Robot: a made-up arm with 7 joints. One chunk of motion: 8 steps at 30 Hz.
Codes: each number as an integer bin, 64 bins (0 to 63) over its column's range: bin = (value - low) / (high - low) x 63, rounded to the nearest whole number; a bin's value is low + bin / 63 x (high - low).
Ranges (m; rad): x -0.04..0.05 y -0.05..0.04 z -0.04..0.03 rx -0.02..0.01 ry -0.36..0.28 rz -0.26..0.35
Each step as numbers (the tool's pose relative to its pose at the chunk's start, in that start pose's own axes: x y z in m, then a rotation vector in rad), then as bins.
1 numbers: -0.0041 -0.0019 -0.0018 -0.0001 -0.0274 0.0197
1 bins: 25 34 34 42 33 29
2 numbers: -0.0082 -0.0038 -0.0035 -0.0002 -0.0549 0.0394
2 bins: 22 32 33 42 30 31
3 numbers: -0.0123 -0.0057 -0.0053 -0.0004 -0.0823 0.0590
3 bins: 19 31 31 41 27 33
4 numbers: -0.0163 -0.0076 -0.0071 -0.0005 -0.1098 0.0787
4 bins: 17 30 30 41 25 35
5 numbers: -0.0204 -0.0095 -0.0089 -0.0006 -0.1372 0.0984
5 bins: 14 28 28 41 22 37
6 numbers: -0.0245 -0.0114 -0.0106 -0.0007 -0.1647 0.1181
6 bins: 11 27 26 41 19 39
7 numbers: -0.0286 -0.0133 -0.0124 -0.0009 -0.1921 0.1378
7 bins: 8 26 25 40 17 41
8 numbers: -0.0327 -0.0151 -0.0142 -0.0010 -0.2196 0.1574
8 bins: 5 24 23 40 14 43
